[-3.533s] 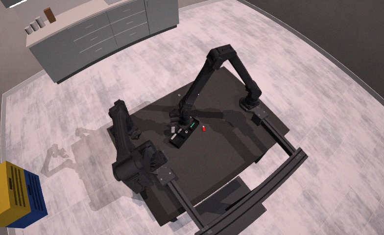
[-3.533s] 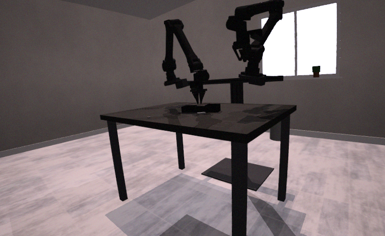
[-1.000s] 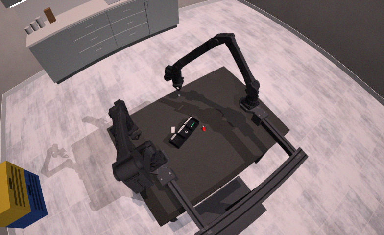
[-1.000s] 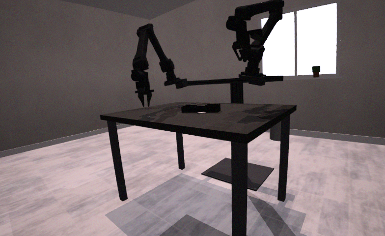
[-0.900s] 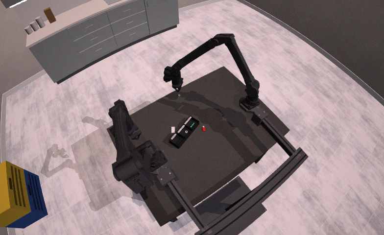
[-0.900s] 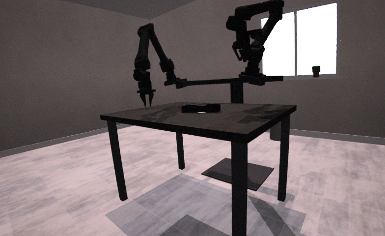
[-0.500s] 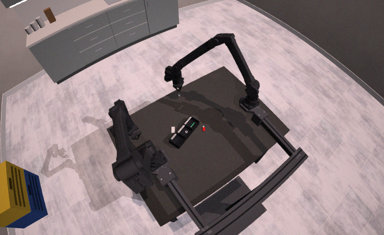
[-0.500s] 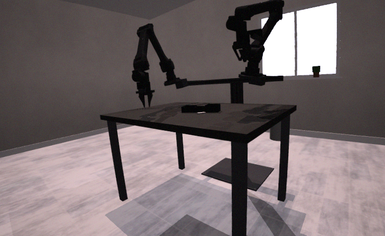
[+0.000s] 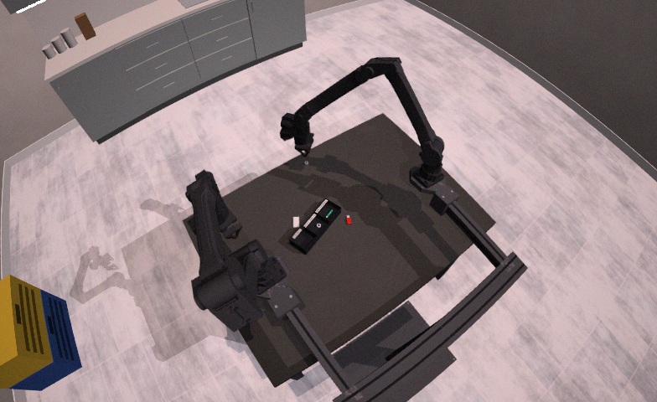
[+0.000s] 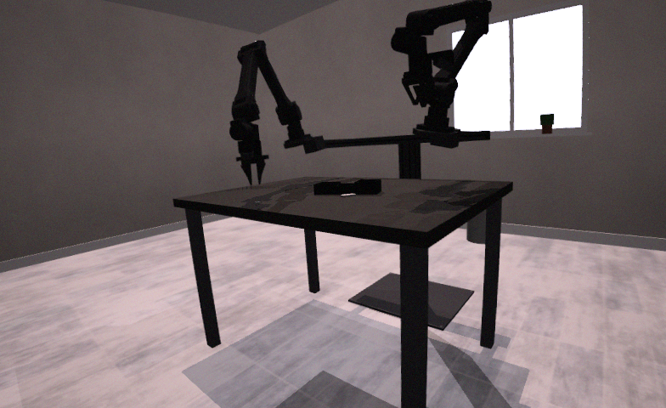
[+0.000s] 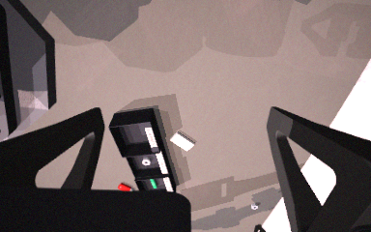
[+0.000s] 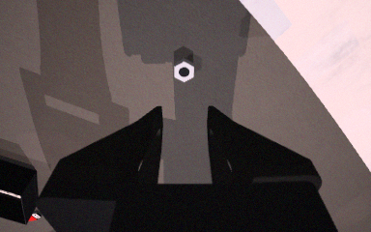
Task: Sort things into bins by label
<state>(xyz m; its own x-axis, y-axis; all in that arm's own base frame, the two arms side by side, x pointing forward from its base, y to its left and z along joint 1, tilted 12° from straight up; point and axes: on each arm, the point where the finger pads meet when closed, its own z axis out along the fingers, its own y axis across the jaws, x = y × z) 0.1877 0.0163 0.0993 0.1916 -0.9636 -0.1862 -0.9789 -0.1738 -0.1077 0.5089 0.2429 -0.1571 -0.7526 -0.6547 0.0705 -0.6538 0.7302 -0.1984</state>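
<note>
The black labelled bin is 32 cm behind my right hand, 15 cm to the left of it and 6 cm below it. From my right hand the other things lie so: red usb stick: 37 cm behind, 1 cm to the left, 7 cm below; green battery: 30 cm behind, 7 cm to the left, 7 cm below; white card: 25 cm behind, 21 cm to the left, 8 cm below.
</note>
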